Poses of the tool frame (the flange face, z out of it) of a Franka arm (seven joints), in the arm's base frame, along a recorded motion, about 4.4 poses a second.
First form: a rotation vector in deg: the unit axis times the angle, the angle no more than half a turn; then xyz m.
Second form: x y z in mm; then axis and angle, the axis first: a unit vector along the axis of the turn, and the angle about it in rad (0 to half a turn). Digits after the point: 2 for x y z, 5 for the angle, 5 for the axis.
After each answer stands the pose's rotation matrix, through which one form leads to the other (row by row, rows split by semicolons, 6 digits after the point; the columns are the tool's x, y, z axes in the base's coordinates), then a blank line. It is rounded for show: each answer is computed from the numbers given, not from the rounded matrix.
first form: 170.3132, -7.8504, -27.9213, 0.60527, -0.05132, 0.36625
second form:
605.27, -51.32, 366.25, 0.98581, -0.04544, -0.16161, 3.01532
0.943857 -0.068880 -0.323095; -0.109586 -0.987925 -0.109520; -0.311650 0.138777 -0.940008

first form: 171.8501, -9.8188, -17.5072, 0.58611, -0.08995, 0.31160
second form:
586.11, -89.95, 311.60, 0.99325, -0.05675, -0.10119, 3.01974
0.973181 -0.100016 -0.207160; -0.124615 -0.986168 -0.109288; -0.193364 0.132172 -0.972184

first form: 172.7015, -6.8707, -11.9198, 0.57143, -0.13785, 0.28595
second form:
571.43, -137.85, 285.95, 0.99684, -0.03966, -0.06880, 3.02376
0.987431 -0.070703 -0.141355; -0.086880 -0.989931 -0.111751; -0.132031 0.122628 -0.983631

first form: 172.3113, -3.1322, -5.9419, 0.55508, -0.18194, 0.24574
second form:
555.08, -181.94, 245.74, 0.99924, -0.01816, -0.03446, 3.00968
0.996979 -0.031610 -0.070952; -0.040674 -0.990656 -0.130181; -0.066174 0.132673 -0.988948

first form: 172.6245, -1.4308, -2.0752, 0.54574, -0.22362, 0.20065
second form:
545.74, -223.62, 200.65, 0.99989, -0.00829, -0.01202, 3.01319
0.999575 -0.014966 -0.025000; -0.018044 -0.991631 -0.127841; -0.022878 0.128238 -0.991480

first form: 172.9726, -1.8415, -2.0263, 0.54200, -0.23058, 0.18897
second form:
542.00, -230.58, 188.97, 0.99987, -0.01064, -0.01171, 3.01932
0.999501 -0.019779 -0.024634; -0.022636 -0.992308 -0.121705; -0.022037 0.122202 -0.992261

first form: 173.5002, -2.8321, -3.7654, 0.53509, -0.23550, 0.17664
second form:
535.09, -235.50, 176.64, 0.99963, -0.01632, -0.02169, 3.02927
0.998531 -0.030088 -0.045065; -0.034952 -0.993167 -0.111343; -0.041407 0.112755 -0.992760

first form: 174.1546, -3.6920, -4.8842, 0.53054, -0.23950, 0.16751
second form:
530.54, -239.50, 167.51, 0.99938, -0.02119, -0.02803, 3.04145
0.997537 -0.039439 -0.057999; -0.045043 -0.994094 -0.098730; -0.053763 0.101099 -0.993423

